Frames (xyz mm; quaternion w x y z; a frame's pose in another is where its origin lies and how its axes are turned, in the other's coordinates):
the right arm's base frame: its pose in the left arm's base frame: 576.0 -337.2 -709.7 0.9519 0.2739 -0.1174 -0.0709
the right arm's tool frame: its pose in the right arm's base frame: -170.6 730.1 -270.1 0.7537 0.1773 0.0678 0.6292
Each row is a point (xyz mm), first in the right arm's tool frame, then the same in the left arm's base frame.
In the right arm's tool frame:
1: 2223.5 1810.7 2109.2
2: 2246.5 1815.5 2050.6
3: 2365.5 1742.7 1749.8
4: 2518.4 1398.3 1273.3
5: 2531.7 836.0 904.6
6: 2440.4 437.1 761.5
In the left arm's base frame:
1: -597.6 823.8 2783.3
2: -600.4 881.1 2756.9
3: -519.5 1163.4 2602.9
4: -176.9 1555.6 2290.1
5: 351.7 1745.9 1920.4
6: 710.4 1727.6 1677.7

